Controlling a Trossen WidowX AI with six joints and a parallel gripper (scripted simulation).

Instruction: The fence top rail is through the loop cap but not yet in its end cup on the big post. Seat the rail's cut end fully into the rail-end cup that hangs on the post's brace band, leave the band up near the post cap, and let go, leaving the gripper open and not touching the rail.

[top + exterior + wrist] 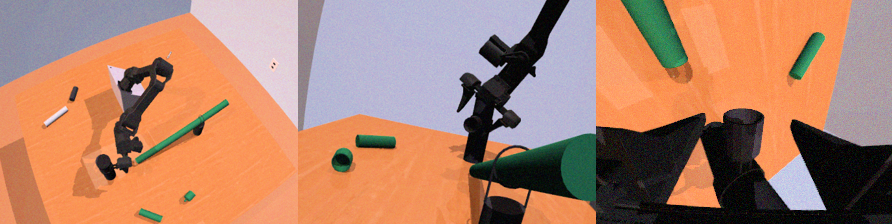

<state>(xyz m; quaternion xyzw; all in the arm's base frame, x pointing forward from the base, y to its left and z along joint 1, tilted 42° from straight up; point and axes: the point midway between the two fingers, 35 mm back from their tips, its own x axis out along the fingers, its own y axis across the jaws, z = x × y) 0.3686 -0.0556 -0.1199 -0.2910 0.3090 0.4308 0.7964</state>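
Right now my gripper tip is 10 mm past the dark rail-end cup and 20 mm to the left of it. From my gripper tip the other things lie so: green cap 230 mm ahead, 220 mm to the left, 100 mm below; then white-grey tube 470 mm behind, 290 mm to the right, 100 mm below; then green pipe piece 240 mm ahead, 20 mm to the left, 100 mm below.
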